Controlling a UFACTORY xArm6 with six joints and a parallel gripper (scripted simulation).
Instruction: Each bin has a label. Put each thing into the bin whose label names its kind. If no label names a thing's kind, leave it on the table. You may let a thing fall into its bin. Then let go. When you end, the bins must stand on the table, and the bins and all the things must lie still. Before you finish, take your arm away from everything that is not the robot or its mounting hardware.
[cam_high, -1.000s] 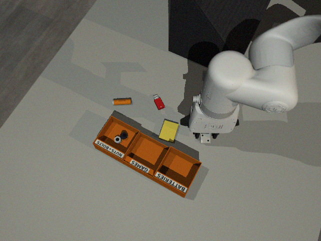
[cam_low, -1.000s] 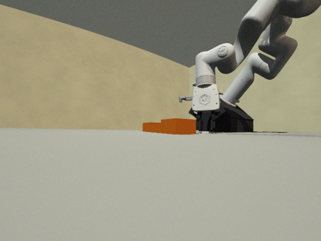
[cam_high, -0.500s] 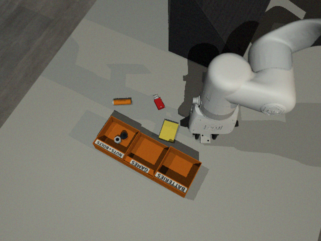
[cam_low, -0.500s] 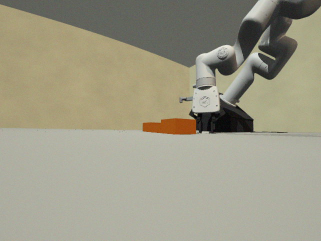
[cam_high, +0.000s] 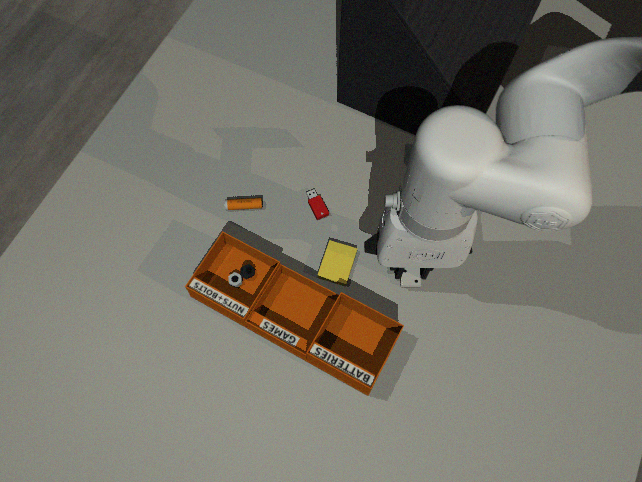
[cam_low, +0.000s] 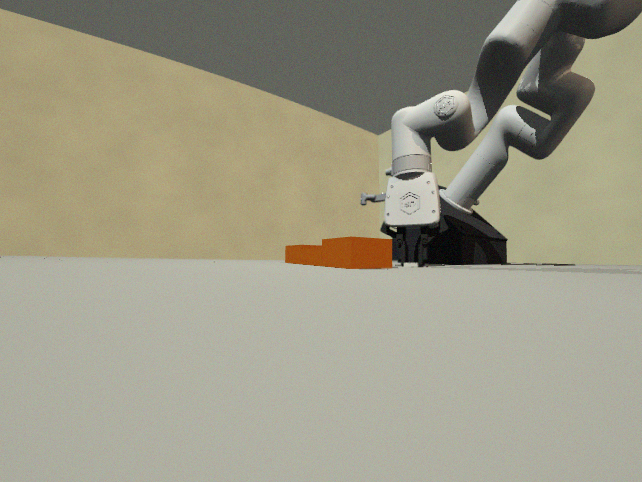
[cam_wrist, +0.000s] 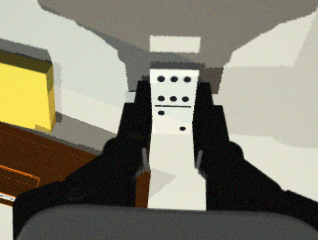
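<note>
Now: the black hex nut 110 mm ahead of my hand, 180 mm to the right of it and 10 mm below it. The rest, counted from my hand: white domino 20 mm below; red USB stick 20 mm behind, 150 mm to the right, 20 mm below; yellow block 40 mm ahead, 80 mm to the right, 20 mm below.
</note>
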